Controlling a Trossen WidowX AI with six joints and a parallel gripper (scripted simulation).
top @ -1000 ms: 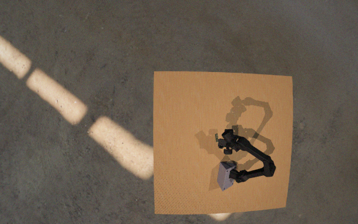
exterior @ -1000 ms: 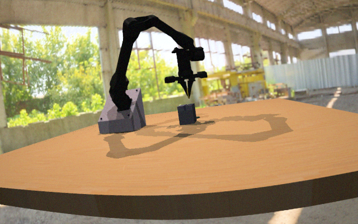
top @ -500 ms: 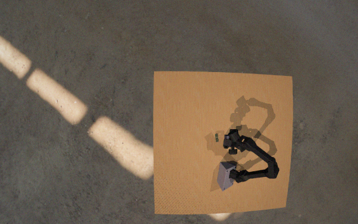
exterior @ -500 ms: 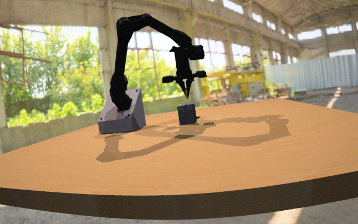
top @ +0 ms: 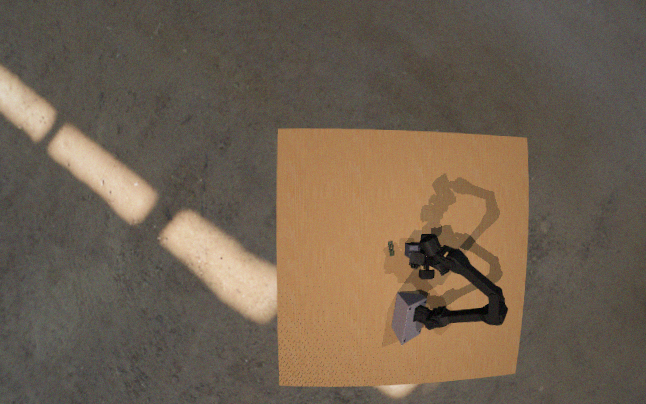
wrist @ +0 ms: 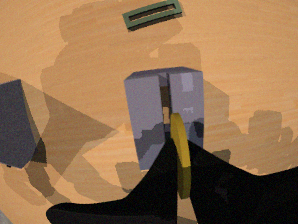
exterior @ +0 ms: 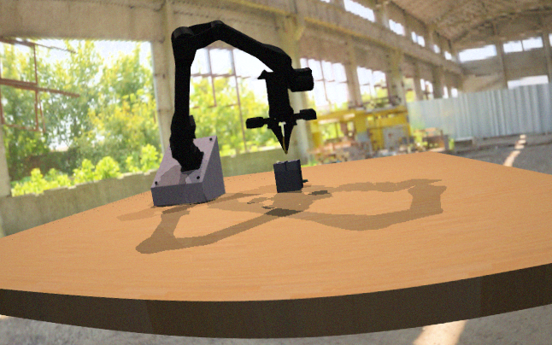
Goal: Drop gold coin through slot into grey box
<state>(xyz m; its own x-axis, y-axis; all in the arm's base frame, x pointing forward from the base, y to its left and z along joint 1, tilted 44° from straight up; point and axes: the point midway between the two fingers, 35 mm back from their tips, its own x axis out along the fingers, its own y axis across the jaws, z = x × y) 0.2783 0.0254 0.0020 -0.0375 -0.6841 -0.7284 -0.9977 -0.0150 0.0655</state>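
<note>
Right now my gripper tip is 1 cm below the gold coin.
</note>
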